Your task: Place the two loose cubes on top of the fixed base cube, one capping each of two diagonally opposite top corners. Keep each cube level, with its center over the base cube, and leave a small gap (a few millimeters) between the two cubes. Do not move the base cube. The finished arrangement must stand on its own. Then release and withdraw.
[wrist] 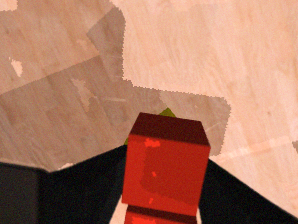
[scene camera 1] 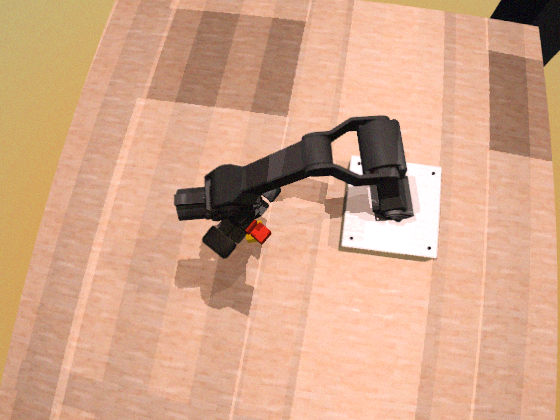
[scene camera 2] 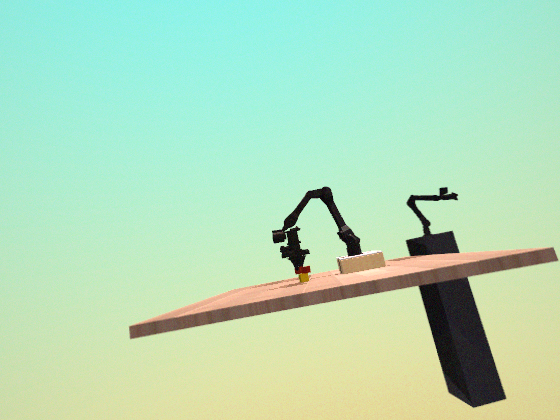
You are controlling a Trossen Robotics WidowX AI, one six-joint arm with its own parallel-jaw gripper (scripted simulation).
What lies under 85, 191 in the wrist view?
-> My gripper.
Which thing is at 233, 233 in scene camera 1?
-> My gripper.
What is my gripper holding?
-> A red cube.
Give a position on a red cube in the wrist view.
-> At 166, 160
